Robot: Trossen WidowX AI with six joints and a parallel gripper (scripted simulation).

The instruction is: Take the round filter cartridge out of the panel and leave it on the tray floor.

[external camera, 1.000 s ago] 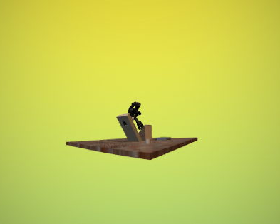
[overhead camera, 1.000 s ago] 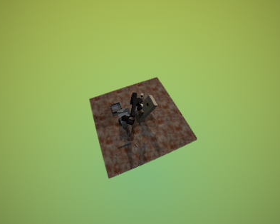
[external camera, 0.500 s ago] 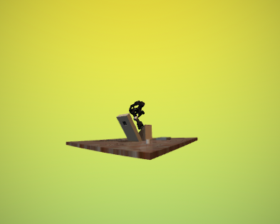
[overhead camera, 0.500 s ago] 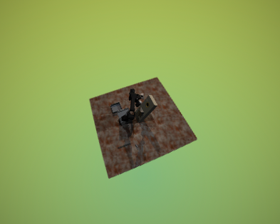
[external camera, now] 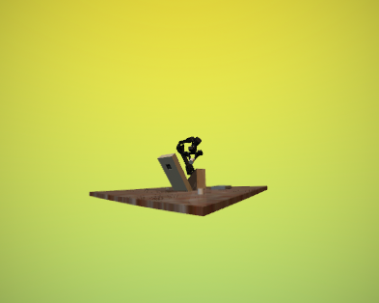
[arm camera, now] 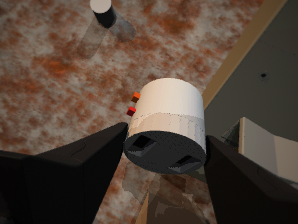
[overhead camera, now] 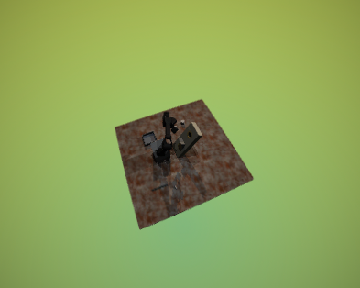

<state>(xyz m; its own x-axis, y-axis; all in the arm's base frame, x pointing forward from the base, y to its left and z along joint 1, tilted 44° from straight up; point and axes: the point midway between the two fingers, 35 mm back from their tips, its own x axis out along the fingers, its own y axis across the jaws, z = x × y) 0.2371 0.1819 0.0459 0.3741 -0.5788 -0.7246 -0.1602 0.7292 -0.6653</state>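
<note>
Now: the grey tray 27 cm below my gripper tip, 26 cm behind it and 19 cm to the left of it. Also, from my gripper tip: service panel 14 cm to the right, 11 cm below, 8 cm ahead; round filter cartridge right at my gripper tip.
</note>
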